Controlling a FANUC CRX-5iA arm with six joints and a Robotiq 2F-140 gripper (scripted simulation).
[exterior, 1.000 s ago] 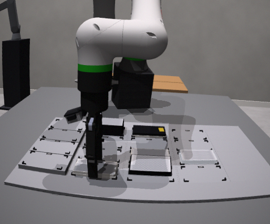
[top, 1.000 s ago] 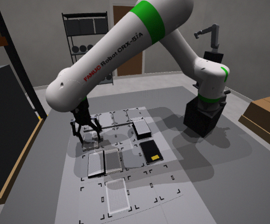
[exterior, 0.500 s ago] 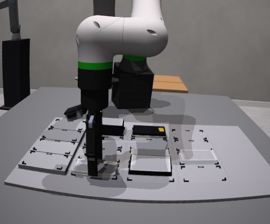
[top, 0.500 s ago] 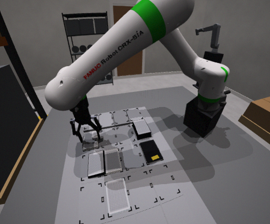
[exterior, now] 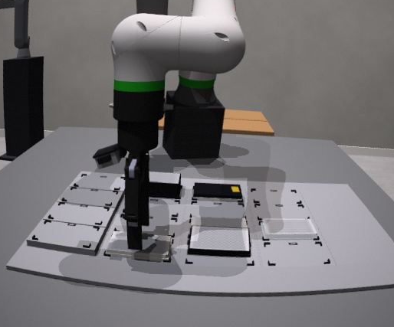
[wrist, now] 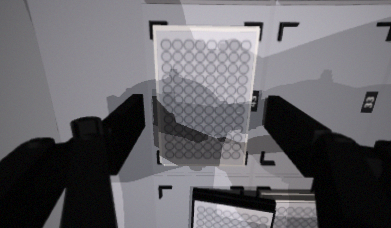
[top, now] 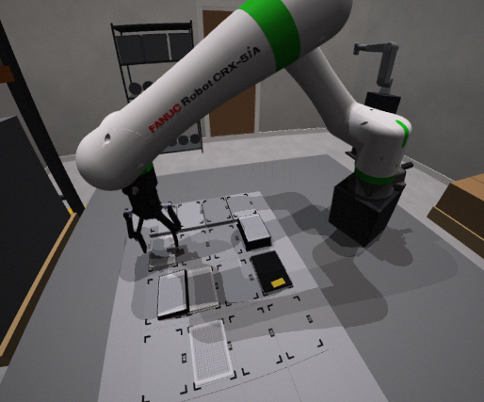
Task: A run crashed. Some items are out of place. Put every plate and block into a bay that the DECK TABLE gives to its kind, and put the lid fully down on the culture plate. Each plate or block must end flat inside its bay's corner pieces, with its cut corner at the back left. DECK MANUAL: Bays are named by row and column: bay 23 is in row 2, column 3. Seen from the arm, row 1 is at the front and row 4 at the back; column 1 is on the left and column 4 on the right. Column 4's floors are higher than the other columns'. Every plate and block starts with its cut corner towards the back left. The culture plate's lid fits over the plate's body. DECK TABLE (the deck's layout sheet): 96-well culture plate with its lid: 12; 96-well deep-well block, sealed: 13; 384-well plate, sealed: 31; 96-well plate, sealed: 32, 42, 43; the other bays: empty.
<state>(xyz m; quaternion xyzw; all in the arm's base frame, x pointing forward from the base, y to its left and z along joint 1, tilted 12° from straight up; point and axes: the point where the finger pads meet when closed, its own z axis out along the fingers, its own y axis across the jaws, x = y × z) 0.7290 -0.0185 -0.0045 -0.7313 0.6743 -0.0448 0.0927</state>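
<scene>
My hand is 160 mm to the right of the black-rimmed 96-well plate, 40 mm past it and 40 mm above it. Also, from my hand: 384-well plate (320 mm to the left, 140 mm behind, 50 mm below); deep-well block (320 mm behind, 30 mm to the right, 30 mm below).
</scene>
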